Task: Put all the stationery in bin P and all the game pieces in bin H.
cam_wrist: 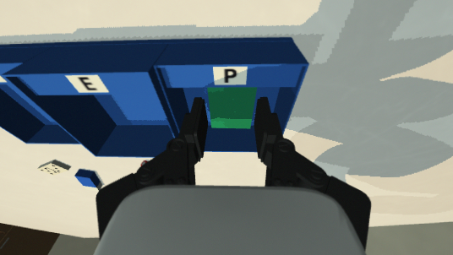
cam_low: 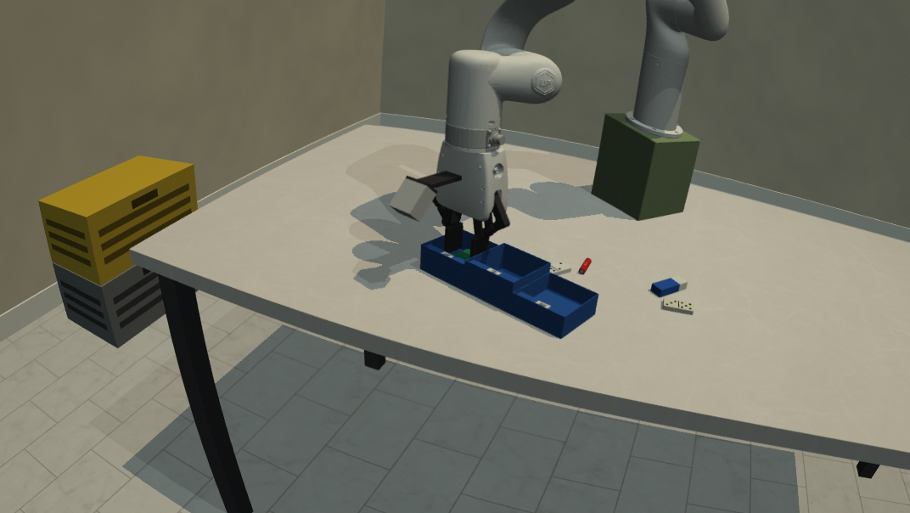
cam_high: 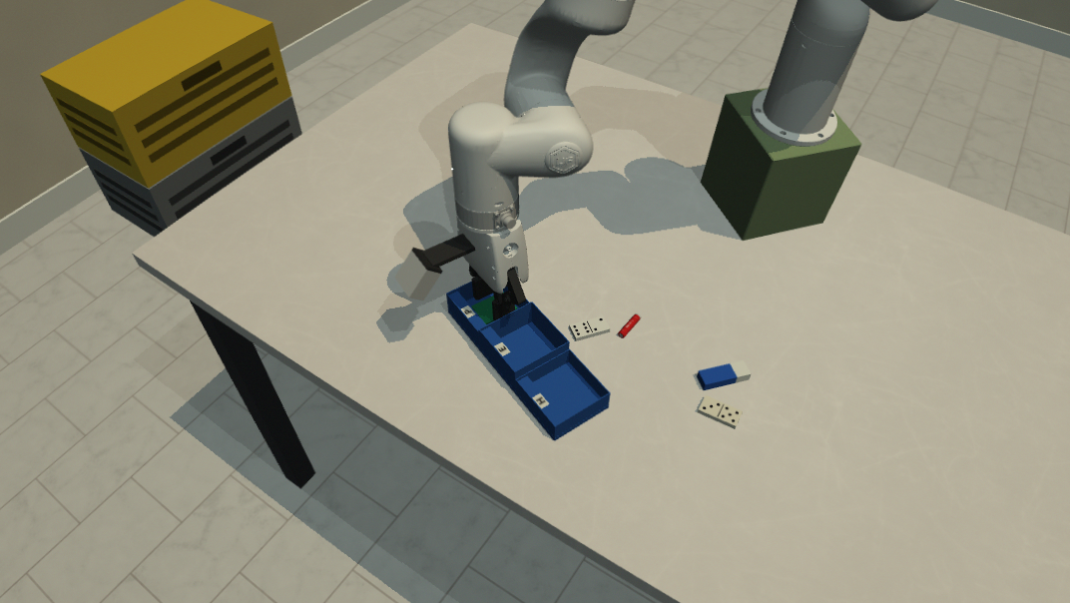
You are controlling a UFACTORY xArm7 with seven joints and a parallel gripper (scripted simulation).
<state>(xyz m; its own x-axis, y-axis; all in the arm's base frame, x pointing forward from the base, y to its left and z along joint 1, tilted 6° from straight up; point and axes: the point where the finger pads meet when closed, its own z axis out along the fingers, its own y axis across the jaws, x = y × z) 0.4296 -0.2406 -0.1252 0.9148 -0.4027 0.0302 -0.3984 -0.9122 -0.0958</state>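
My gripper is now 30 mm above the green block. Also, from my hand: blue-and-white eraser 70 mm behind, 320 mm to the left, 30 mm below; then red cylinder 80 mm behind, 170 mm to the left, 30 mm below; then blue three-part bin 40 mm ahead, 70 mm to the left, 20 mm below.
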